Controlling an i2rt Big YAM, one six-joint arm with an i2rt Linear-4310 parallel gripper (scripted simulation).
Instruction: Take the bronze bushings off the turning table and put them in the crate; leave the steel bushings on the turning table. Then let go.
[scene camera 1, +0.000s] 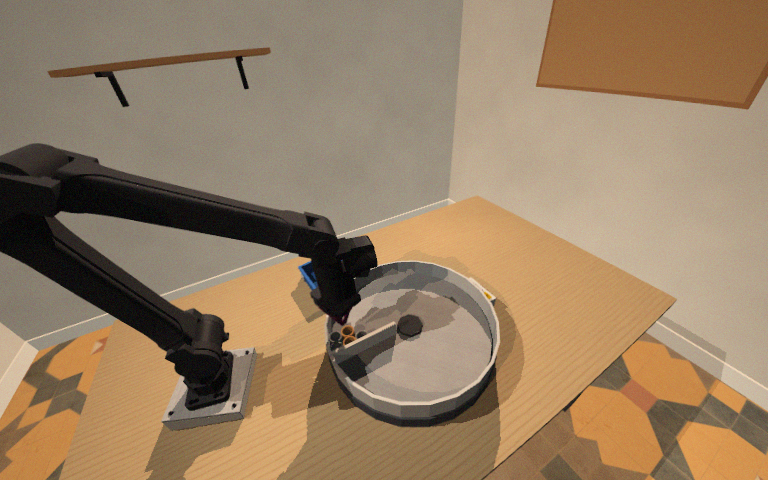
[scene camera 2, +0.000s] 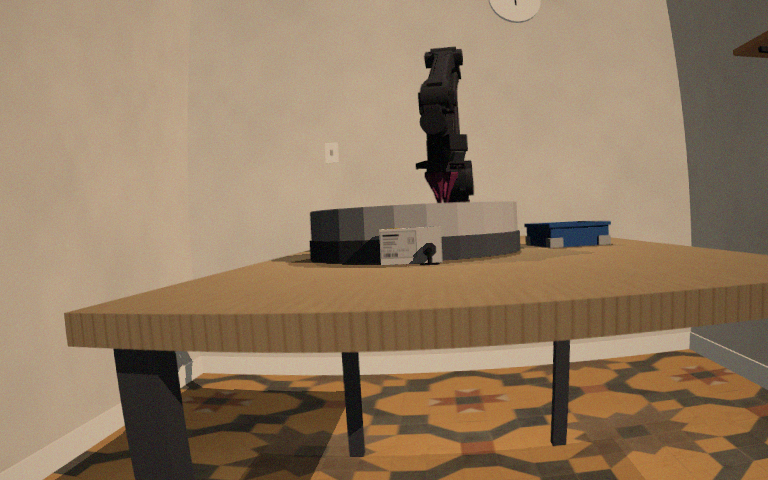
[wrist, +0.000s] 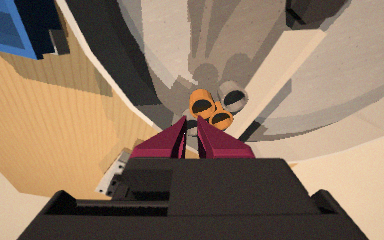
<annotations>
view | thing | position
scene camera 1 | my gripper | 342, 322
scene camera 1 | grey turning table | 423, 362
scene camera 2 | my gripper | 442, 205
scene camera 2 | blue crate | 584, 233
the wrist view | my gripper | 192, 120
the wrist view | grey turning table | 174, 55
</annotations>
